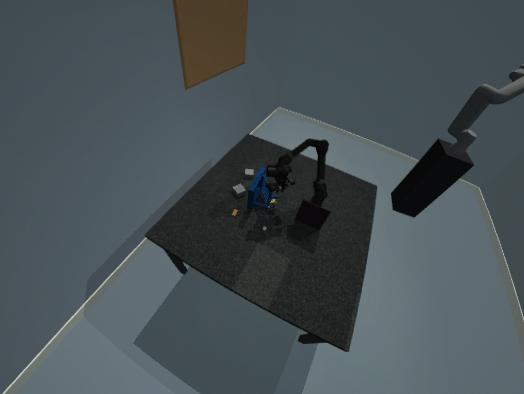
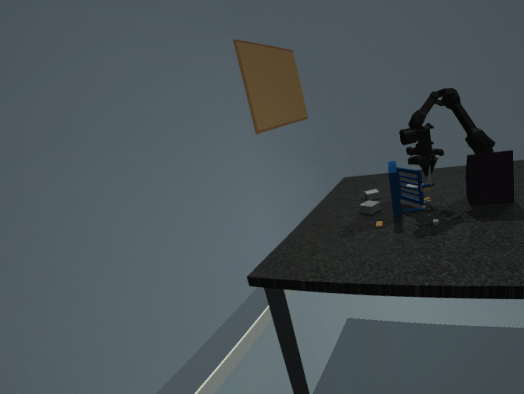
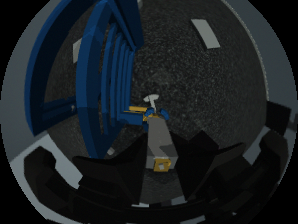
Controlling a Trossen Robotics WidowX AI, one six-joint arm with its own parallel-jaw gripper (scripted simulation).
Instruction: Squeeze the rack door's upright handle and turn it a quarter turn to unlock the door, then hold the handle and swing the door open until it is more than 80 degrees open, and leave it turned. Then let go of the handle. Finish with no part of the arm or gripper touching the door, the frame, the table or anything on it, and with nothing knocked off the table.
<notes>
The pictures show: my gripper and a blue slatted rack door.
My gripper is seen too in image 3.
</notes>
